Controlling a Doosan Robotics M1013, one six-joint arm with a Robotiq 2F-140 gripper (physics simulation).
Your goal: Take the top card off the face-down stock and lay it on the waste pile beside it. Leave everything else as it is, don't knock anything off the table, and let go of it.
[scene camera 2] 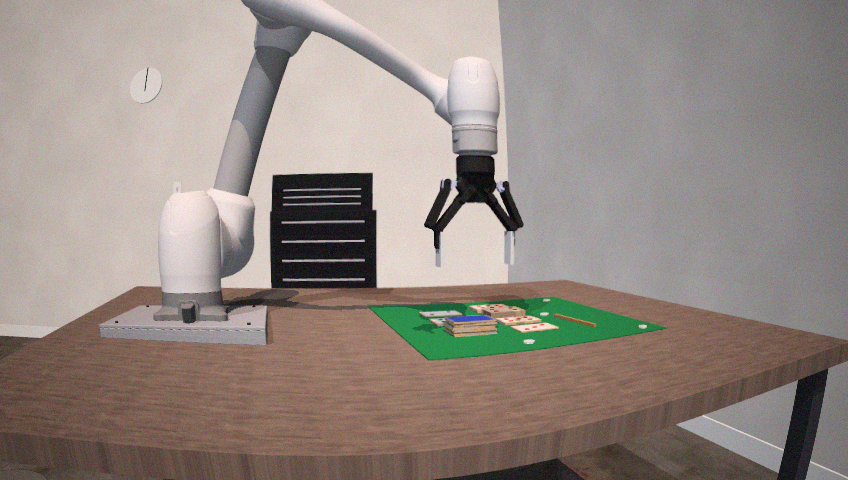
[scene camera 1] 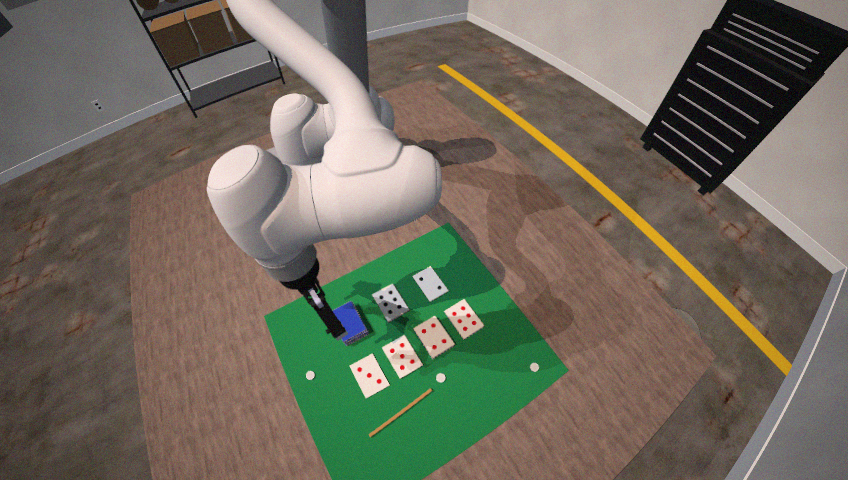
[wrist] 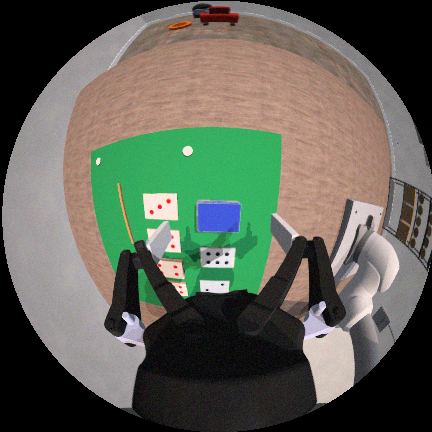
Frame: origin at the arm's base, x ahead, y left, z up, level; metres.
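Seen in the pictures: gripper, between the fingertips: [scene camera 2: 475, 265] [wrist: 219, 226]; arm's base, origin of its link: [scene camera 2: 193, 315] [wrist: 359, 241].
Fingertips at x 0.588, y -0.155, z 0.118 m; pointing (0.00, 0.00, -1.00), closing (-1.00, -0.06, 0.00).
Offsets run from my fingertips to a thing's top centre. Level surfaces: height alone.
The face-down stock @(dz -0.109, dx +0.002, dy +0.028 m) [scene camera 1: 353, 320] [scene camera 2: 471, 326] [wrist: 218, 217] is a blue-topped stack of cards on the green mat. Beside it lies a white face-up card with six black dots @(dz -0.133, dx +0.008, dy +0.150 m) [scene camera 1: 389, 303] [wrist: 217, 257], apparently the waste pile; in scene camera 2 it is mostly hidden behind the stock. A white card with two black dots @(dz -0.136, dx +0.020, dy +0.269 m) [scene camera 1: 430, 283] [scene camera 2: 440, 313] [wrist: 214, 286] lies beyond it. My gripper [scene camera 2: 474, 264] [wrist: 219, 226] is open and empty, pointing down, high above the stock area. In scene camera 1 one finger overlaps the stock's edge in the picture and the other is hidden.
Several red-dotted cards, such as the three-dot one @(dz -0.136, dx +0.142, dy +0.007 m) [scene camera 1: 369, 375] [scene camera 2: 534, 327] [wrist: 160, 206], form a row on the mat @(dz -0.139 m) [scene camera 1: 464, 413] [scene camera 2: 428, 347] [wrist: 240, 165]. A thin wooden stick @(dz -0.132, dx +0.256, dy +0.023 m) [scene camera 1: 399, 413] [scene camera 2: 574, 320] [wrist: 125, 212] and white discs @(dz -0.135, dx +0.066, dy -0.117 m) [scene camera 1: 310, 375] [scene camera 2: 529, 341] [wrist: 187, 151] lie there too.
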